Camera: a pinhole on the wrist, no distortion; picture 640 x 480 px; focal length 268.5 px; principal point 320.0 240.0 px. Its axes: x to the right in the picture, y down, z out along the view. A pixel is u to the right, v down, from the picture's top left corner.
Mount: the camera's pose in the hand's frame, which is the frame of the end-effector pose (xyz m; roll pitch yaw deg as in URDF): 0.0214 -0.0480 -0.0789 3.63 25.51 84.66
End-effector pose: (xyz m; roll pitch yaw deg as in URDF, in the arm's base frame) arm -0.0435 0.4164 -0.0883 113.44 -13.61 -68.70
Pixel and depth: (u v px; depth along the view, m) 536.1 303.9 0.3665
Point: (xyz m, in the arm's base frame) -0.3220 0.3860 0.2020
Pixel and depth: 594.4 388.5 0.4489
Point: -0.4715 0.5164 0.3442
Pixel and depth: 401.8 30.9 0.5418
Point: -0.2463 -0.1610 0.1584
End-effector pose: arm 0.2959 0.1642 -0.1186 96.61 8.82 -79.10
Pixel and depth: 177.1 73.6 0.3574
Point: 0.0471 -0.1268 -0.2872
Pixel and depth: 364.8 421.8 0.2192
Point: 0.1603 0.2260 -0.0225
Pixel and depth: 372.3 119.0 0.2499
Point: 0.2027 -0.0291 -0.0710
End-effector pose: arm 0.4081 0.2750 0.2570 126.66 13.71 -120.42
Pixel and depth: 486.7 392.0 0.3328
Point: 0.1918 0.4872 0.4356
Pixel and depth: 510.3 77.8 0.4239
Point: -0.0859 0.1218 0.3717
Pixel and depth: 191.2 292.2 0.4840
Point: 0.1669 0.5483 -0.0334
